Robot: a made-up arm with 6 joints. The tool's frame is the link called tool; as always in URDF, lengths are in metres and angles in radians. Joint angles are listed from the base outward. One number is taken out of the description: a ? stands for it. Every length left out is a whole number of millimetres.
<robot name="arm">
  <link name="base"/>
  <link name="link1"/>
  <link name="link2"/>
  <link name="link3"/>
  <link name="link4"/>
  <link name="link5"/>
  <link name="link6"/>
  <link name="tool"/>
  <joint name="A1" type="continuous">
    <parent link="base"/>
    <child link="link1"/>
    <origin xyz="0 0 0.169" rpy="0 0 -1.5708"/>
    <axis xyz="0 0 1"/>
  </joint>
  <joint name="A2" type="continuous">
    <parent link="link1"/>
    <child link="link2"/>
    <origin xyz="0 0 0" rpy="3.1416 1.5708 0"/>
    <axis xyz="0 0 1"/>
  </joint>
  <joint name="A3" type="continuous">
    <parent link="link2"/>
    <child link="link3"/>
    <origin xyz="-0.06 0.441 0" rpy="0 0 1.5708"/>
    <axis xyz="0 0 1"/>
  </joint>
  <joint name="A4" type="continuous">
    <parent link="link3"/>
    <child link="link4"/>
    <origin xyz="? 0.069 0" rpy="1.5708 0 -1.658"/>
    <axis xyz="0 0 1"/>
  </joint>
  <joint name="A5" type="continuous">
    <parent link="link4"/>
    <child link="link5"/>
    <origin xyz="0 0 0" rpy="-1.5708 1.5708 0"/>
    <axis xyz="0 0 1"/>
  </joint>
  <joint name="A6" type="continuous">
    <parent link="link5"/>
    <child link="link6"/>
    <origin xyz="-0.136 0 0" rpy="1.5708 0 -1.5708"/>
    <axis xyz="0 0 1"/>
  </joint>
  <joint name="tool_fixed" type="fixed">
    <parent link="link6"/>
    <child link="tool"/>
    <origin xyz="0 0 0" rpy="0 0 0"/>
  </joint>
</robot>
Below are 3 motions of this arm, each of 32 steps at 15 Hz.
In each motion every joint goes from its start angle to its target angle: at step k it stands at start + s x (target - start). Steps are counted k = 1, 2, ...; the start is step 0. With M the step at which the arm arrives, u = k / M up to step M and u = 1 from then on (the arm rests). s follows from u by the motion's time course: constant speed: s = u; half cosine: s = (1 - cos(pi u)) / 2; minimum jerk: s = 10 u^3 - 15 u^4 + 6 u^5.
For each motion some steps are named. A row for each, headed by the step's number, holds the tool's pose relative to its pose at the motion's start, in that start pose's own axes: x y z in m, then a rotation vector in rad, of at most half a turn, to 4 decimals.
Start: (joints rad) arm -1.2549 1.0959 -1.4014 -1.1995 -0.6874 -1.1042
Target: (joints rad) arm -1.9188 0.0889 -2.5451 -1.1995 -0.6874 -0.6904
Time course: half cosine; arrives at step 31
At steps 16, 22, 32:
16: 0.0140 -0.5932 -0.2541 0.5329 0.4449 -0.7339
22: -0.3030 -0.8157 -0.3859 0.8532 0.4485 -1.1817
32: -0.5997 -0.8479 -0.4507 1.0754 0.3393 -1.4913

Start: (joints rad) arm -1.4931 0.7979 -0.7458 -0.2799 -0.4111 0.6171
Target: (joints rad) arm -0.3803 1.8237 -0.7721 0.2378 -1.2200 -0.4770
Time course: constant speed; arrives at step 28
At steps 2, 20, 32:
2: 0.0275 0.0109 0.0230 -0.0641 0.0307 -0.0042
20: 0.3295 0.2321 0.0486 -0.5384 0.1776 -0.1749
32: 0.4512 0.3403 -0.0683 -0.7250 0.1696 -0.3667

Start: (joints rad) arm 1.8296 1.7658 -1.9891 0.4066 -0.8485 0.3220
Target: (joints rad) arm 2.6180 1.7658 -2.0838 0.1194 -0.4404 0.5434
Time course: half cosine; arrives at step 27
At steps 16, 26, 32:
16: 0.1195 0.2713 -0.1010 -0.2049 0.4641 0.4428
26: 0.1164 0.4236 -0.1803 -0.3319 0.7020 0.6558
32: 0.1161 0.4250 -0.1811 -0.3331 0.7042 0.6577

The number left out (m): -0.393
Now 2 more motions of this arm.
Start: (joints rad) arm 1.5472 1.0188 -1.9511 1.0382 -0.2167 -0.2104
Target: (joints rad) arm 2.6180 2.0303 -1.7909 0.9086 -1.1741 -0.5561
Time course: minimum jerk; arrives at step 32
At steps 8, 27, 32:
8: 0.0706 -0.0596 0.0264 0.0827 0.0376 0.0201
27: 0.7525 -0.0354 -0.3485 0.2290 0.5998 -0.2297
32: 0.7633 -0.0224 -0.3770 0.2119 0.6166 -0.2447

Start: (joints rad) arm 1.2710 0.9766 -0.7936 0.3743 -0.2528 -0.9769
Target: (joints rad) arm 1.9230 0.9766 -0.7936 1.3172 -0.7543 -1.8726
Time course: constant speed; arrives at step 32
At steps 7, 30, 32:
7: -0.0268 0.0217 -0.0050 0.0090 -0.0754 0.0256
30: -0.0689 0.0911 -0.0466 -0.0177 -0.0013 0.0571
32: -0.0697 0.0979 -0.0521 -0.0335 0.0237 0.0492

